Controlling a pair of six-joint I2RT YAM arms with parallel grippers.
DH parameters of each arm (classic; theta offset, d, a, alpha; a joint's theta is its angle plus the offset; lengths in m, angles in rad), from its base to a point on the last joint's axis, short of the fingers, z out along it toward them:
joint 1: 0 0.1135 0.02 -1.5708
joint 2: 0 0 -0.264 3.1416
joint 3: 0.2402 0 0.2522 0
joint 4: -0.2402 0 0.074 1.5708
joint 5: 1.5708 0 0 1.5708
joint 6: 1.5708 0.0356 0 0
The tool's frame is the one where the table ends.
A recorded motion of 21 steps. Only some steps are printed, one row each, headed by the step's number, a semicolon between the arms.
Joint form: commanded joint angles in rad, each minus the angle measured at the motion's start. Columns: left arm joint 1, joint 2, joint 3, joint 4, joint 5, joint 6; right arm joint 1, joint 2, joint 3, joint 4, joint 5, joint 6.
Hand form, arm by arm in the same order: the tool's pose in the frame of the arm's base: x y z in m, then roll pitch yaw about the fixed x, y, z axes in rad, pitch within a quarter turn. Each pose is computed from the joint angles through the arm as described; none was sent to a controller.
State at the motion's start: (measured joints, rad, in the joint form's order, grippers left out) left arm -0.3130 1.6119 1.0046 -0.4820 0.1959 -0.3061; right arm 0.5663 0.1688 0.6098 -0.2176 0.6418 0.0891
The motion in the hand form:
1: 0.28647 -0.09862 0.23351 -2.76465 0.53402 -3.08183; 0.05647 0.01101 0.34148 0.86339 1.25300 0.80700
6: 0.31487 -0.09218 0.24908 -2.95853 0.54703 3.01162; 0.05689 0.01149 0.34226 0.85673 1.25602 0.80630
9: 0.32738 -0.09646 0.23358 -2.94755 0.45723 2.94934; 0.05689 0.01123 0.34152 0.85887 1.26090 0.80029
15: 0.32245 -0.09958 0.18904 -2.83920 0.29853 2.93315; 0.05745 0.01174 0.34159 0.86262 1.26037 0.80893
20: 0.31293 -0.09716 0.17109 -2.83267 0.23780 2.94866; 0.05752 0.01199 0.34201 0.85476 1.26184 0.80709
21: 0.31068 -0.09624 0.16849 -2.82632 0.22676 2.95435; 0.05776 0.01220 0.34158 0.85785 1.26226 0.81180
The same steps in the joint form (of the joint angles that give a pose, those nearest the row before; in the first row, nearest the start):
1: 0.0016 -0.1438 0.0076 -0.0102 -0.0237 -0.0164; 0.0013 -0.0093 -0.0023 0.0244 -0.0083 0.0029
6: 0.0398 -0.0415 0.1823 -0.1404 -0.0885 0.1832; 0.0014 -0.0047 0.0007 0.0244 -0.0143 0.0014
9: 0.0430 0.0491 0.2348 -0.1975 -0.0366 0.2355; 0.0015 -0.0062 -0.0008 0.0213 -0.0066 -0.0017
15: 0.0430 0.1306 0.1675 -0.2022 0.0879 0.2448; 0.0013 -0.0031 -0.0008 0.0228 -0.0113 0.0014
20: 0.0430 0.1384 0.1076 -0.1899 0.0940 0.2279; 0.0012 -0.0016 0.0007 0.0228 -0.0176 -0.0001
21: 0.0445 0.1368 0.0954 -0.1884 0.1001 0.2234; 0.0014 -0.0016 -0.0008 0.0229 -0.0189 0.0014

